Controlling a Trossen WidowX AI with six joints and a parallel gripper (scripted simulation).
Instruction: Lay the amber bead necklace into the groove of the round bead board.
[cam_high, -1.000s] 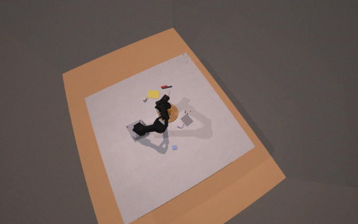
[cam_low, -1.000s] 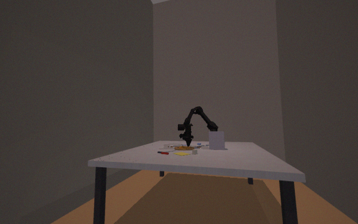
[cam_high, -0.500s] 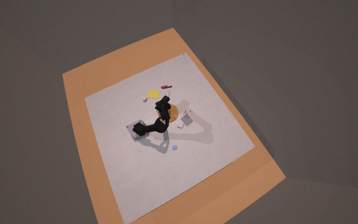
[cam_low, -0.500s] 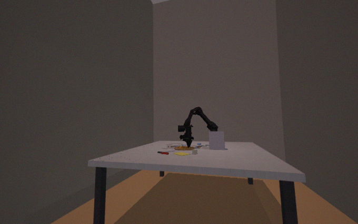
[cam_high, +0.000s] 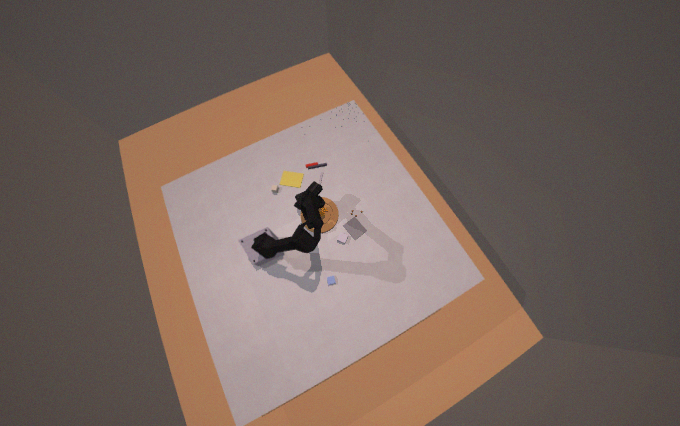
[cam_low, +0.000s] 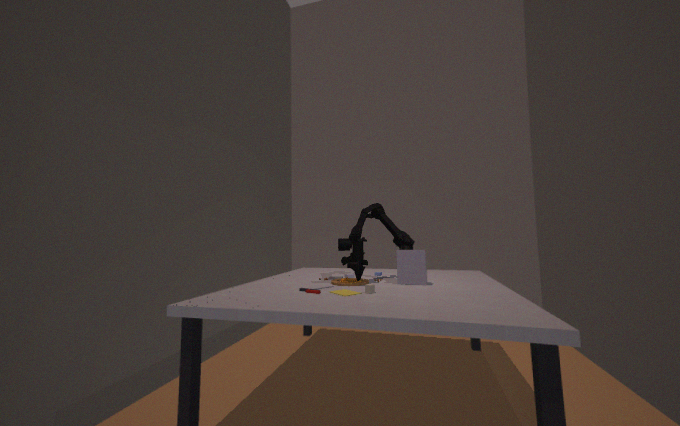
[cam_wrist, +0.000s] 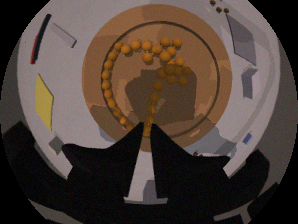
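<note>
Right now the round bead board is 50 mm ahead of my gripper tip, 20 mm to the right of it and 10 mm below it. Round my gripper tip: cream cube: 90 mm behind, 240 mm to the left; then thin grey bar: 150 mm ahead, 150 mm to the left, 10 mm below; then grey square plate: 170 mm ahead, 180 mm to the right, 10 mm below.
</note>
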